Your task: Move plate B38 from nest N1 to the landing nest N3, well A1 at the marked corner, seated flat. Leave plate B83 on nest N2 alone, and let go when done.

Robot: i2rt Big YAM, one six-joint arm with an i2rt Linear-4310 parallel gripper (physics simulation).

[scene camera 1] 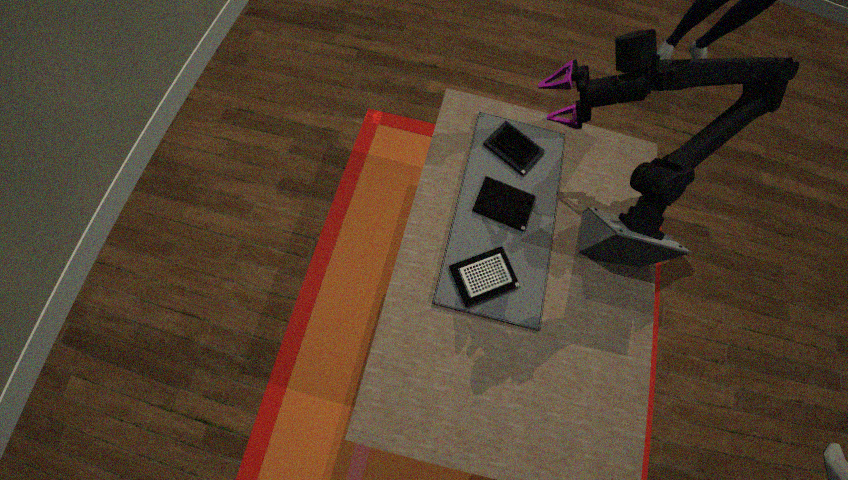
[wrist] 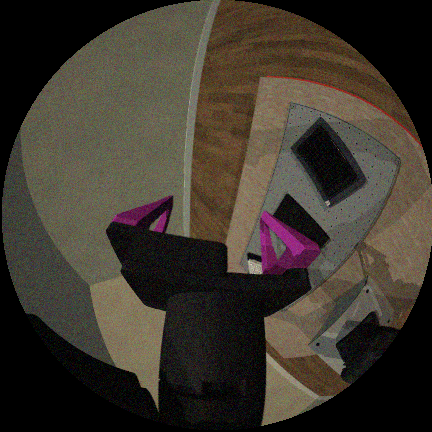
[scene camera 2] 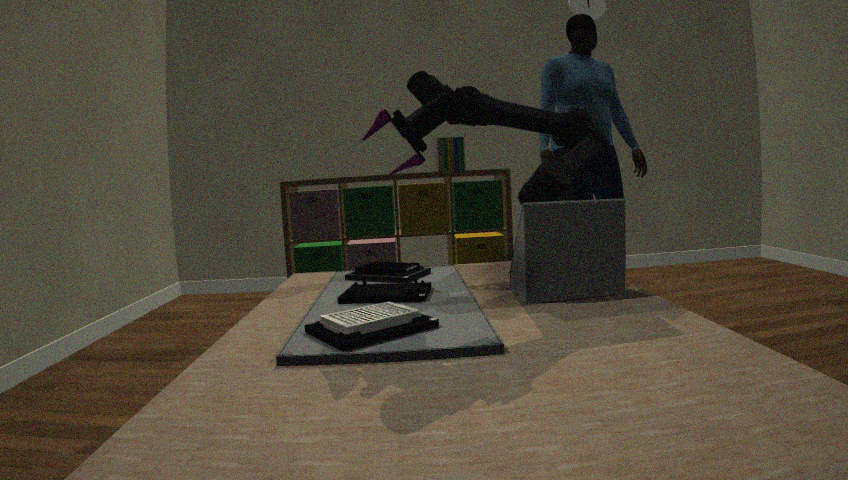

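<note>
A white many-welled plate [scene camera 1: 484,275] [scene camera 2: 368,317] [wrist: 254,265] lies in the black nearest nest [scene camera 1: 495,293] [scene camera 2: 357,341]. The middle nest [scene camera 1: 504,203] [scene camera 2: 383,292] [wrist: 305,220] looks black all over. The far nest [scene camera 1: 513,147] [scene camera 2: 387,272] [wrist: 330,162] has a dark rectangle inside its rim; whether that is a black plate is hard to tell. Nest and plate labels cannot be read. Each nest shows a small pale corner mark in scene camera 1. My gripper [scene camera 1: 542,102] [scene camera 2: 377,156] [wrist: 218,207], with magenta fingers, is open and empty, high above the far end and apart from the nests.
The nests stand on a grey board [scene camera 1: 523,309] [scene camera 2: 464,346] [wrist: 382,165] on the table [scene camera 1: 428,392] [scene camera 2: 416,452]. The arm's grey pedestal [scene camera 1: 618,249] [scene camera 2: 574,249] stands right of the board. A person [scene camera 2: 580,89] stands behind the arm. A shelf unit [scene camera 2: 284,231] stands behind the table.
</note>
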